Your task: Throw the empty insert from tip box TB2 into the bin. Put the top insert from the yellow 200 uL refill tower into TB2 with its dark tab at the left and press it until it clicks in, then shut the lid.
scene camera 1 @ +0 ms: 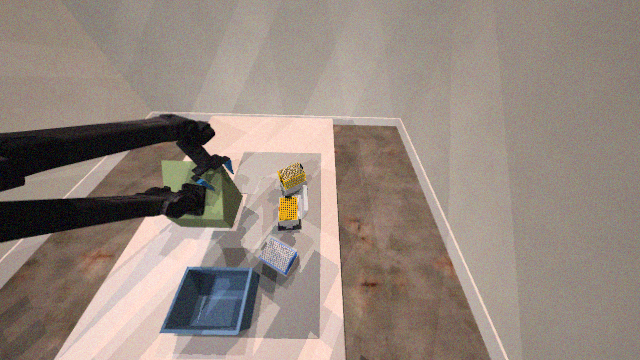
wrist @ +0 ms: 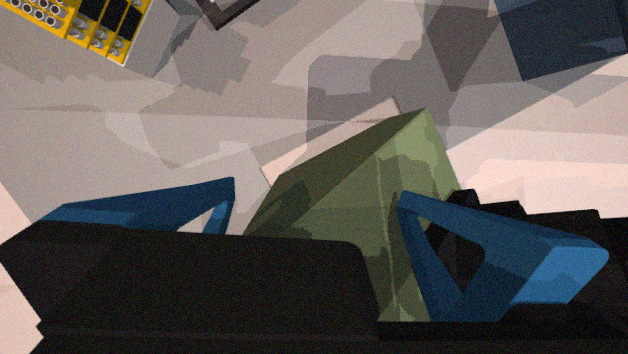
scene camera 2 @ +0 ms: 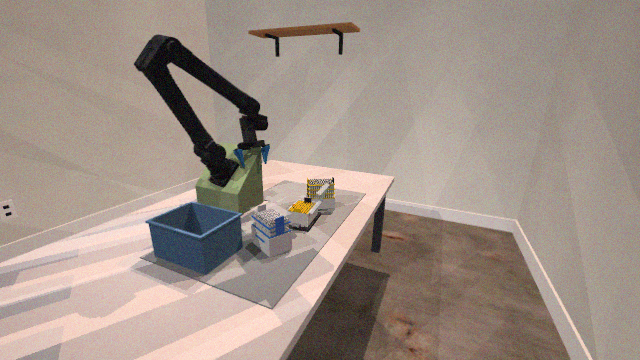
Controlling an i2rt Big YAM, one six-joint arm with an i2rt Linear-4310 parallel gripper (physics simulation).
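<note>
My gripper [scene camera 1: 222, 180] [scene camera 2: 254, 164] [wrist: 319, 194] is open, with nothing between its blue fingers. It hangs high beside the green block, away from the tip boxes. Tip box TB2 [scene camera 1: 289, 224] [scene camera 2: 303, 218] has a yellow perforated insert [scene camera 1: 288, 209] [scene camera 2: 302, 207] in it, and its pale lid [scene camera 1: 305, 197] stands open. A dark corner of TB2's base [wrist: 220, 22] shows at the top of the wrist view. The yellow refill tower [scene camera 1: 291, 176] [scene camera 2: 320, 189] [wrist: 59, 26] stands beyond TB2, with tips in stacked inserts and dark tabs on one side. The blue bin [scene camera 1: 249, 300] [scene camera 2: 177, 247] [wrist: 560, 42] is open.
A blue-and-white tip tower [scene camera 1: 279, 256] [scene camera 2: 272, 240] stands between TB2 and the bin. The green block [scene camera 1: 200, 219] [scene camera 2: 225, 199] [wrist: 345, 200] under the arm stands at the rear edge of the grey mat [scene camera 1: 300, 310] [scene camera 2: 270, 292]. A wooden shelf [scene camera 2: 305, 30] is on the wall.
</note>
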